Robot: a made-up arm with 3 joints.
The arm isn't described. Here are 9 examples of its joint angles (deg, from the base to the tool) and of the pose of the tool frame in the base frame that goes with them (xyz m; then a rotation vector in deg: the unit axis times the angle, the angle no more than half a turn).
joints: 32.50 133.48 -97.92
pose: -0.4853 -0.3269 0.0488 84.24 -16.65 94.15
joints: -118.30 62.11 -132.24
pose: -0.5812 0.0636 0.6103 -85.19 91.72 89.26
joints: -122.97 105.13 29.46
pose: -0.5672 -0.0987 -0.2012 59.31 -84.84 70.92
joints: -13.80 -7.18 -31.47
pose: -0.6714 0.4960 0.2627 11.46 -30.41 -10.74
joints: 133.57 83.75 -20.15
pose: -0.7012 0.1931 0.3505 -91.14 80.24 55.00
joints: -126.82 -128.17 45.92
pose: 0.0867 -0.3303 0.0412 -85.87 -135.71 36.26
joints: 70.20 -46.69 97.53
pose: -0.0257 0.4395 0.0267 -13.47 53.63 -78.97
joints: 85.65 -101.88 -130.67
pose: -0.0036 -0.2636 0.1904 106.60 98.02 -23.21
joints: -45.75 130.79 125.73
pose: -0.7077 -0.1533 0.3965 -93.50 25.08 73.23
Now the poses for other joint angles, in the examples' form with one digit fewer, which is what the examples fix.
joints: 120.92 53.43 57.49
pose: -0.689 0.227 -0.168 -126.3 88.9 -28.8
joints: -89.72 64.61 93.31
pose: -0.606 -0.368 0.487 17.2 22.7 89.0
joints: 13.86 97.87 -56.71
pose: -0.611 -0.290 0.077 37.7 -30.3 91.8
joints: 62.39 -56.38 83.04
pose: -0.045 0.486 0.084 -9.3 40.0 -76.4
